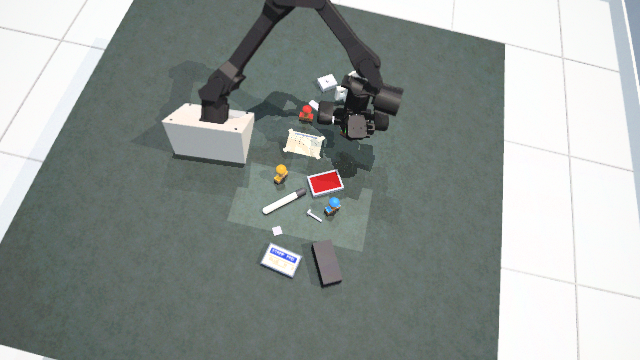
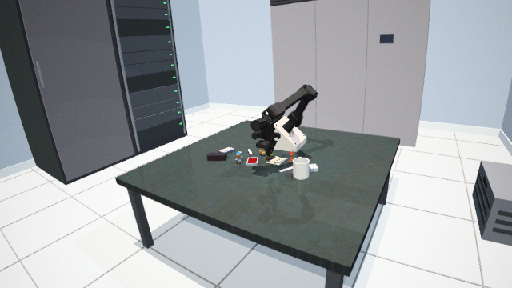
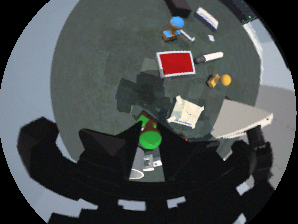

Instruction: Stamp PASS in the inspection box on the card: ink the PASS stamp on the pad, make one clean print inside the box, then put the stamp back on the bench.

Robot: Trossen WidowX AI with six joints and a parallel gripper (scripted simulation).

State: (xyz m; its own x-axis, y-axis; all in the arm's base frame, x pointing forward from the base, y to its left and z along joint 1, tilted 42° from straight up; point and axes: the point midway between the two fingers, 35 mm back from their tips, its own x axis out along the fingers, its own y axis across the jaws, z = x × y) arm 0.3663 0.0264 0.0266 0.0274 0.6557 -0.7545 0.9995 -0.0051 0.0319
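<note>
The white card lies 12 cm behind my gripper tip, 1 cm to the right of it and 8 cm below it. From my gripper tip the other things lie so: red ink pad: 5 cm behind, 13 cm to the right, 8 cm below; green-knobbed pass stamp: right at my gripper tip; red-knobbed stamp: 12 cm behind, 8 cm to the left, 6 cm below.
</note>
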